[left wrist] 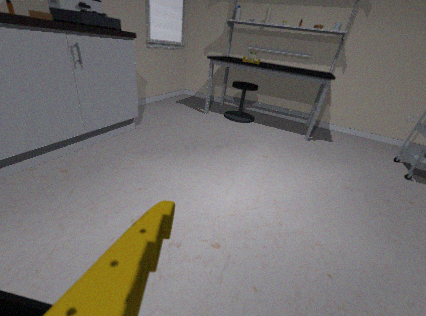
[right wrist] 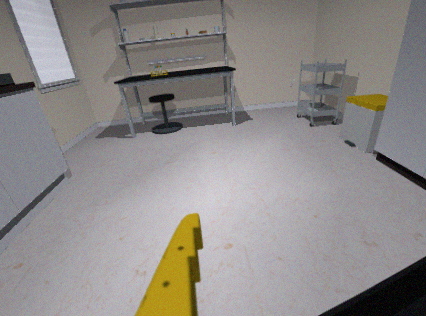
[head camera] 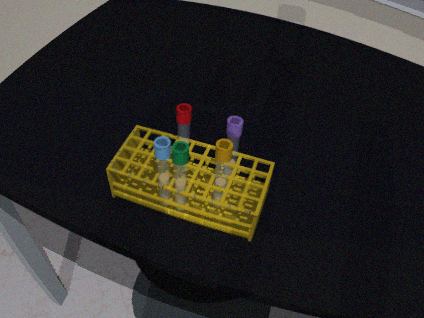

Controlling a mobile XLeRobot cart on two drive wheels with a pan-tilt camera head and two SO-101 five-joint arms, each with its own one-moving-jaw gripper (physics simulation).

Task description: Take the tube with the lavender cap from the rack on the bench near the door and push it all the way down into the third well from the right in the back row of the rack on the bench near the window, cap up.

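Places are measured from the left arm's base along level axes (x down, y left, z ahead), in millimetres.
Where they show: left end effector, tool point: (left wrist: 173, 215); right end effector, tool point: (right wrist: 200, 225).
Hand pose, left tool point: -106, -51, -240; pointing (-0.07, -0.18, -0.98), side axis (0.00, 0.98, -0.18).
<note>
Things, the pixels of their top centre, and the offset from my left tool point, as dx, dy, dz. Level surfaces: height alone.
- tube with the lavender cap, middle of its top: (head camera: 235, 120) +0, -129, +644
- yellow rack, middle of its top: (head camera: 190, 165) +62, -79, +624
- black bench top, its level: dx +120
The tube with the lavender cap (head camera: 235, 126) stands upright, cap up, toward the right of the back row of a yellow rack (head camera: 182, 216) in the head view. Red, blue, green and orange capped tubes stand in the same rack. Another yellow rack (left wrist: 251, 60) (right wrist: 159, 74) shows far off on a bench across the room; its wells are too small to make out. My left gripper (left wrist: 172, 204) and right gripper (right wrist: 197, 217) are open and empty over the floor, each with one notched jaw in view, far from that rack. Neither gripper shows in the head view.
The black bench top (head camera: 320, 125) carries the near rack, with a stool partly hidden below its front edge. In the wrist views, a stool (left wrist: 245, 86) (right wrist: 162, 98) stands at the far bench. White cabinets are at the left; a cart (right wrist: 314, 90) and a yellow-lidded bin (right wrist: 357, 125) stand right.
</note>
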